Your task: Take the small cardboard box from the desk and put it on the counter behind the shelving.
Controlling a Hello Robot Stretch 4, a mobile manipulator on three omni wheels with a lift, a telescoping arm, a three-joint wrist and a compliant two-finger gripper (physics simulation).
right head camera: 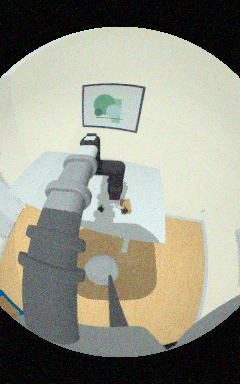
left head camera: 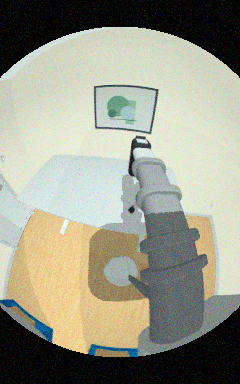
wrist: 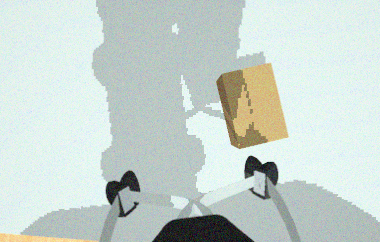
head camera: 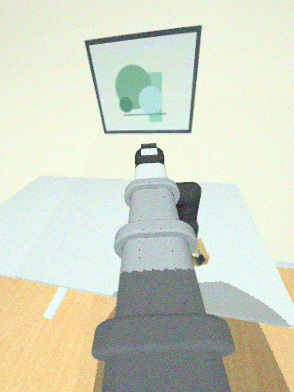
Note:
The pictures show: the gripper, a small cardboard box, a white desk and a framed picture.

